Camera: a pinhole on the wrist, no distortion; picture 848 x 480 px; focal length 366.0 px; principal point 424.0 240.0 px. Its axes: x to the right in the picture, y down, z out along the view. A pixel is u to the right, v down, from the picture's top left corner.
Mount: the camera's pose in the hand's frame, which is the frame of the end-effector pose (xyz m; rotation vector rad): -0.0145 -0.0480 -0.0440 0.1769 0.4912 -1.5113
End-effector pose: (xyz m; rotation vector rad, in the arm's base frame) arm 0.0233 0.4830 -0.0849 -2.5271 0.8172 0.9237
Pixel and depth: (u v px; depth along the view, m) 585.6 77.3 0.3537
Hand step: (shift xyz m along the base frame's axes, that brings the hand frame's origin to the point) 0.0364 0.4229 -0.0701
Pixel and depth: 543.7 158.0 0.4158
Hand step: 0.0604 0.4193 -0.1583
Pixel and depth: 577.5 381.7 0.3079
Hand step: 0.2012 0.2299 -0.1919
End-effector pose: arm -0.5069 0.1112 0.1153 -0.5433 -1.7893 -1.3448
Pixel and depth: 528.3 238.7 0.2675
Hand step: -0.2456 0.0703 -0.1185
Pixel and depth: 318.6 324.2 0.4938
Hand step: -0.3479 0.3404 0.0506
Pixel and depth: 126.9 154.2 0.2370
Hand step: -0.0593 0.2511 -0.0255
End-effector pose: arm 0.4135 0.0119 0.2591 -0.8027 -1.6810 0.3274
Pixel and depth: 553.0 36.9 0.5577
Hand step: -0.5452 -0.3970 0.0134
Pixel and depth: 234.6 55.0 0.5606
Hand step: -0.5882 -0.0139 -0.2847
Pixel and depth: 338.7 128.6 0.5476
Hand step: -0.5465 -0.0593 -0.0939
